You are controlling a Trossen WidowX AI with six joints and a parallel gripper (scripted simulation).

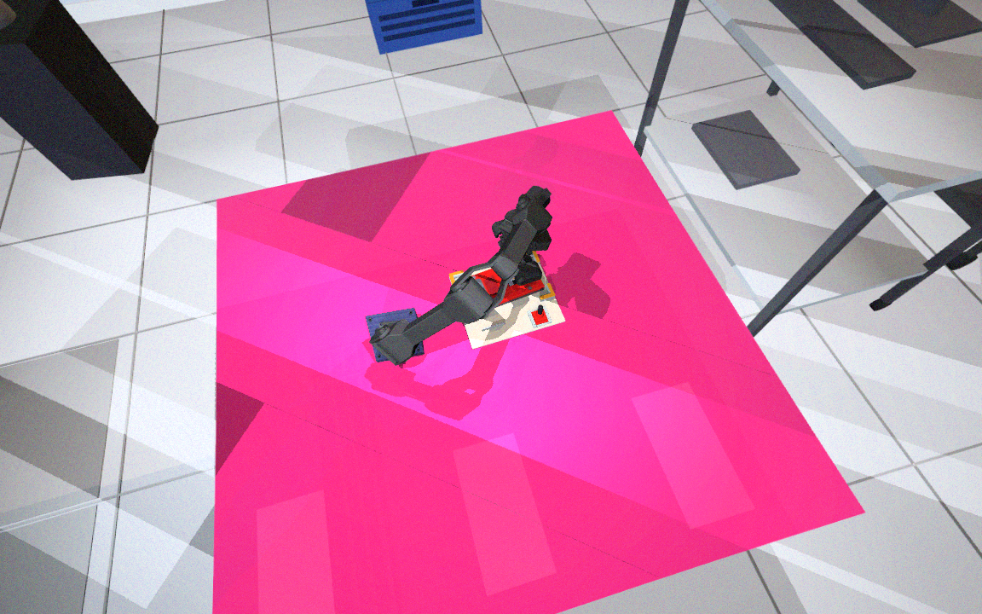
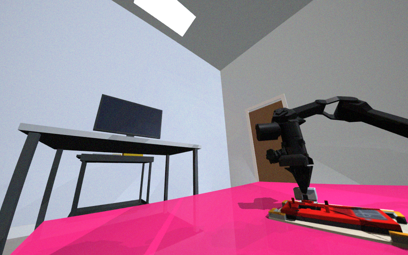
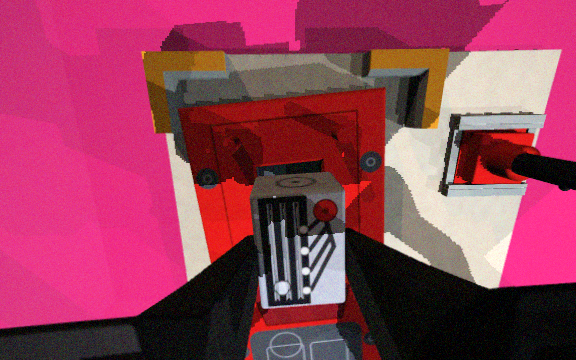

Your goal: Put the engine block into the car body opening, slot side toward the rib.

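My gripper tip is now 10 mm above the grey engine block.
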